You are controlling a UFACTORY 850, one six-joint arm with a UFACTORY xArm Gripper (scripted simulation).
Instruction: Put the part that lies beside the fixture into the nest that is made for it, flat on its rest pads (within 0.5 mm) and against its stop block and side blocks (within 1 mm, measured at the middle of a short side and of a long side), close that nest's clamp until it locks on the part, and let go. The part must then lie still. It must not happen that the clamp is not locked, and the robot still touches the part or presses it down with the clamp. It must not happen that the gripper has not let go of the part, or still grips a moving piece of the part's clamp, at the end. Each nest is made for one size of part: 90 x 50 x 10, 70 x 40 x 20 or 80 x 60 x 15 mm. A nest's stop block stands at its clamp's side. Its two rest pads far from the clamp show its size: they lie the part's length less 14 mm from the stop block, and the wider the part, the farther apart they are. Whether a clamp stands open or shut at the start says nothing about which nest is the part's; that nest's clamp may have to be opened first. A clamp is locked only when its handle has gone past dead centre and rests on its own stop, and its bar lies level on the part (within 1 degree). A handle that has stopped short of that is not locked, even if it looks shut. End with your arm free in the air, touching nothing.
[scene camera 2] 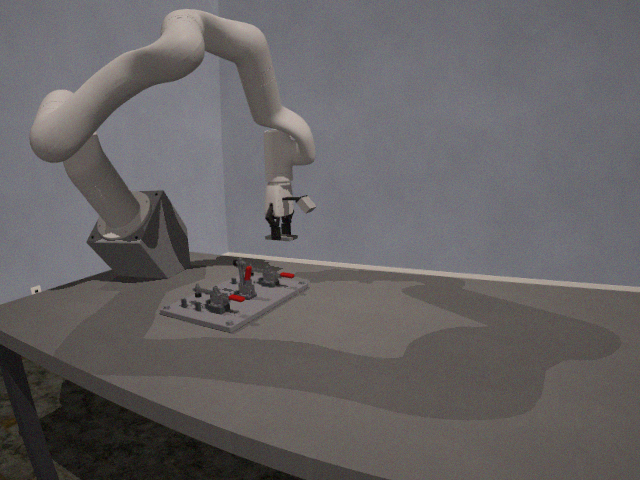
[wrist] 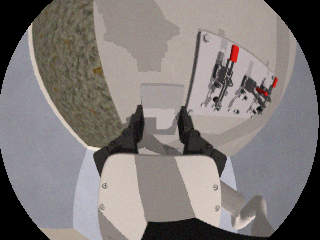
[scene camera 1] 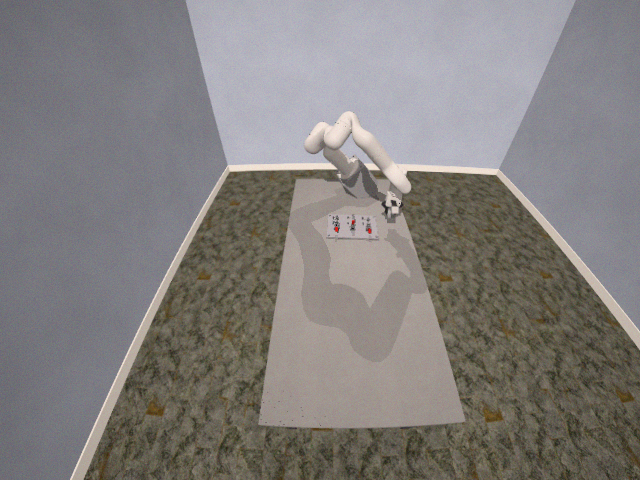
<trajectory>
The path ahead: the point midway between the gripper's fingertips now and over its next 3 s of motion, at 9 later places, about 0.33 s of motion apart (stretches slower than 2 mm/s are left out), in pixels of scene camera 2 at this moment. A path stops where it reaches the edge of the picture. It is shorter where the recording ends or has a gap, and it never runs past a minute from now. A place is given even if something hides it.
My gripper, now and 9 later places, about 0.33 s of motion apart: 281,238; 279,239; 276,241; 273,243; 271,244; 270,245; 270,245; 268,246; 261,249; 249,254
</trajectory>
